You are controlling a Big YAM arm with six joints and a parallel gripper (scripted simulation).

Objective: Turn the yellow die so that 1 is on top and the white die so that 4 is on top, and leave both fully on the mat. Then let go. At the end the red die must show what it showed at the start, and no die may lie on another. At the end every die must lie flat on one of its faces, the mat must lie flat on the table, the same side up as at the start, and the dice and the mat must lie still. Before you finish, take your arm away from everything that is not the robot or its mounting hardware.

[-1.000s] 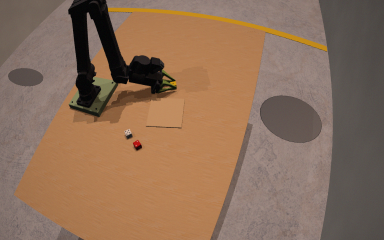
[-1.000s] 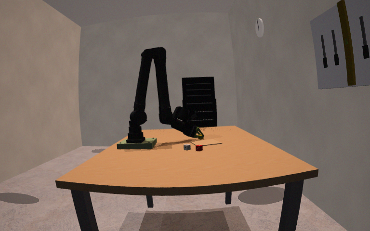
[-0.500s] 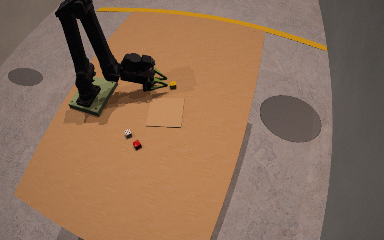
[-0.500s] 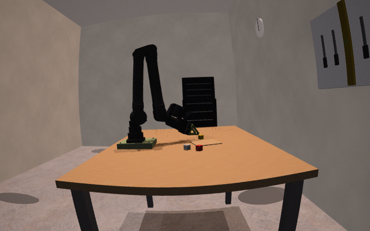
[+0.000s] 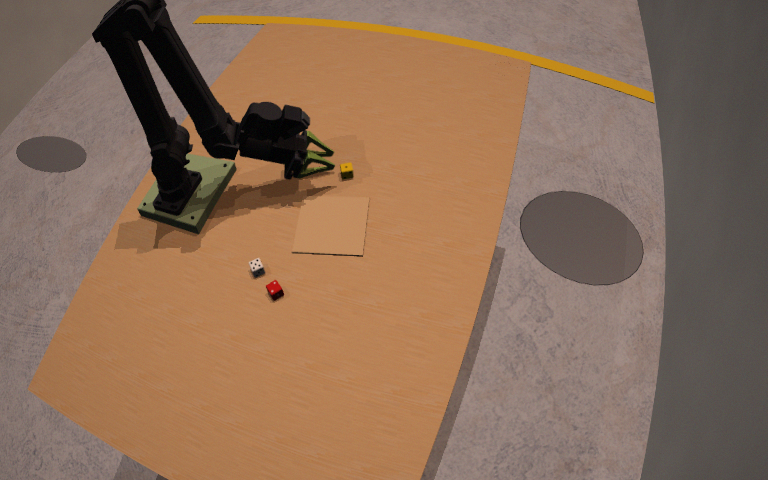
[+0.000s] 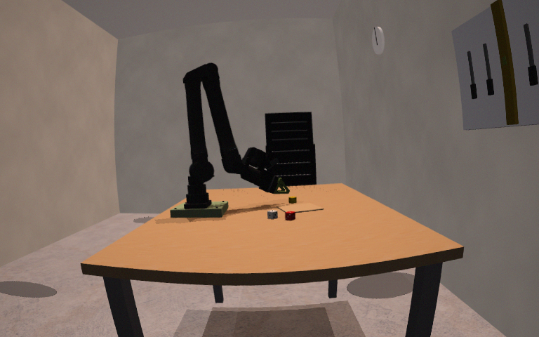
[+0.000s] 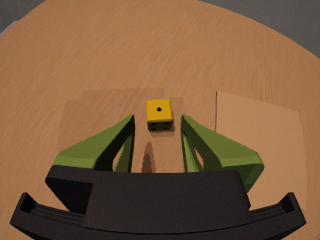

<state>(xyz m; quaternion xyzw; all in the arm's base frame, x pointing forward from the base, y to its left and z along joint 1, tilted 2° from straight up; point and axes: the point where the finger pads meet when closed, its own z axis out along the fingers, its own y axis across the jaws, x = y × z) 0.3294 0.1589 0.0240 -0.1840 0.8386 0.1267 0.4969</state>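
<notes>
Now: the yellow die 3 cm ahead of my hand, 1 cm to the left of it and 4 cm below it. From my hand the other things lie so: tan mat (5 cm ahead, 12 cm to the right, 5 cm below); then red die (30 cm to the right, 4 cm below); then white die (5 cm behind, 27 cm to the right, 4 cm below).
</notes>
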